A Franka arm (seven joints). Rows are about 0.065 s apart.
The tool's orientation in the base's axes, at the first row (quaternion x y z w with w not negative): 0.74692 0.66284 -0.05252 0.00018
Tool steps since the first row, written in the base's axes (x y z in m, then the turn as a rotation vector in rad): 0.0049 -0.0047 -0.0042 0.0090 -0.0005 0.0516; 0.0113 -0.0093 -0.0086 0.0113 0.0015 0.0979; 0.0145 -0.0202 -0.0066 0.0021 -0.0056 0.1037; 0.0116 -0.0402 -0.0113 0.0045 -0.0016 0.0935; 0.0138 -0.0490 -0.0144 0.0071 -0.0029 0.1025; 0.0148 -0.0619 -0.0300 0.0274 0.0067 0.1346; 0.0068 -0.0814 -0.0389 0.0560 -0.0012 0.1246; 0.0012 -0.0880 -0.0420 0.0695 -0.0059 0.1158; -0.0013 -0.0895 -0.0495 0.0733 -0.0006 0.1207; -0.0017 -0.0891 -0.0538 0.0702 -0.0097 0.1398
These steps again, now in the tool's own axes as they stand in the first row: -0.0038 0.0057 0.0041 -0.0035 0.0054 -0.0520; -0.0072 0.0129 0.0083 -0.0049 0.0042 -0.0983; -0.0178 0.0173 0.0068 -0.0135 -0.0044 -0.1029; -0.0376 0.0171 0.0131 -0.0084 -0.0018 -0.0932; -0.0458 0.0206 0.0167 -0.0101 0.0003 -0.1023; -0.0572 0.0242 0.0330 -0.0008 0.0170 -0.1365; -0.0767 0.0193 0.0438 -0.0045 0.0470 -0.1282; -0.0837 0.0148 0.0478 -0.0069 0.0615 -0.1202; -0.0849 0.0130 0.0556 -0.0016 0.0643 -0.1257; -0.0842 0.0129 0.0599 -0.0125 0.0610 -0.1438
